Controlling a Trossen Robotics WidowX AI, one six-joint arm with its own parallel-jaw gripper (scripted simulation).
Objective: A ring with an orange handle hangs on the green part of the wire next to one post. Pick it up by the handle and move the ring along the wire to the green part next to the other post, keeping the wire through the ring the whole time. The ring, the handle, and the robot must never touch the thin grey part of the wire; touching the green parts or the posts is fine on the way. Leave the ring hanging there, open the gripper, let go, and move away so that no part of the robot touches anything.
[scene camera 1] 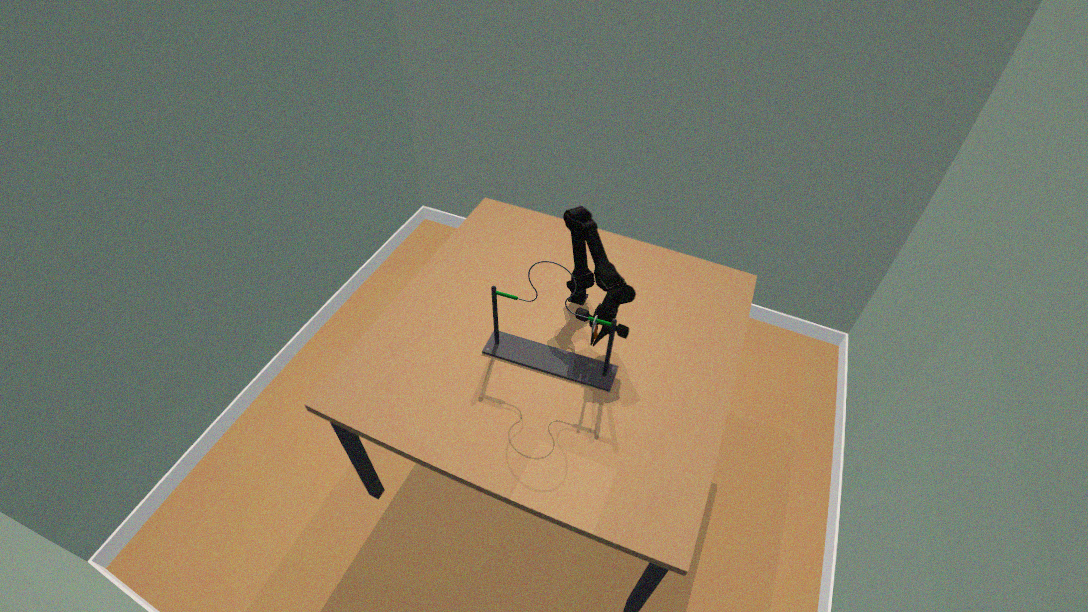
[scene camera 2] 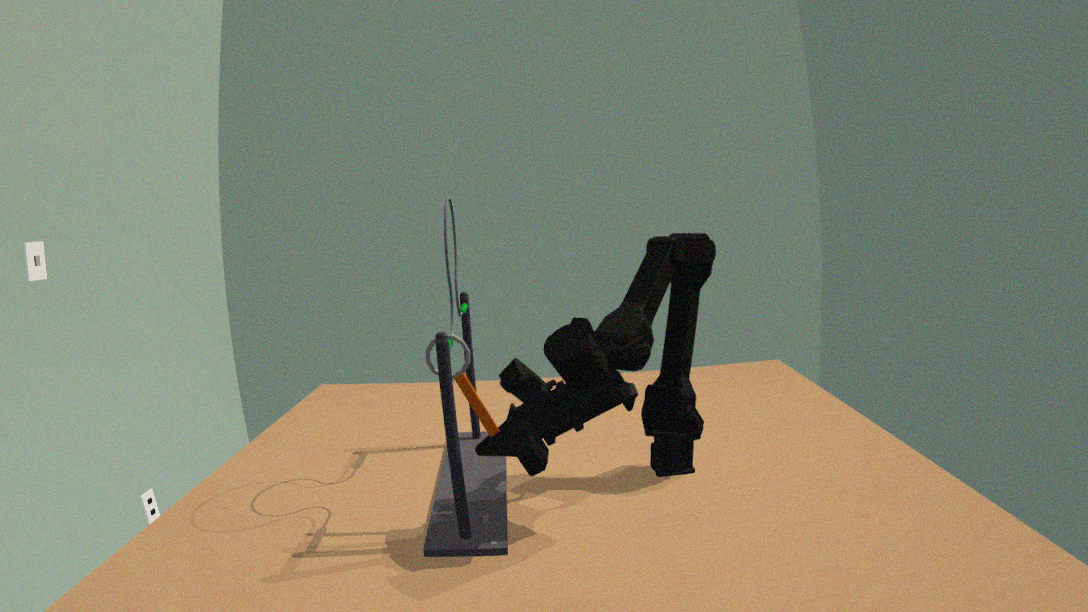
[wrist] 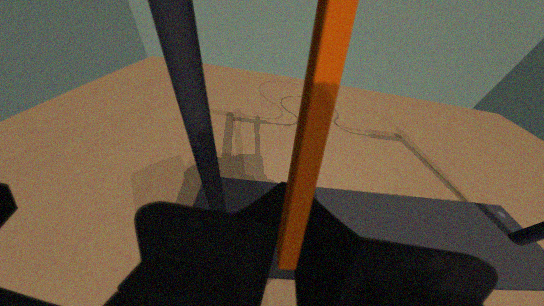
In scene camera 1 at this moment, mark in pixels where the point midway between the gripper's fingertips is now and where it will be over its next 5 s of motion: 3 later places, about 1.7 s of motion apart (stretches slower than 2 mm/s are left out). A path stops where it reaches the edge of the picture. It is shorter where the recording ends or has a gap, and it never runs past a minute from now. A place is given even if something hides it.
The gripper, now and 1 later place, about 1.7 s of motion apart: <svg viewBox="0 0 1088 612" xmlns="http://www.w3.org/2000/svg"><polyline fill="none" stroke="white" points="591,345 602,321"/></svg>
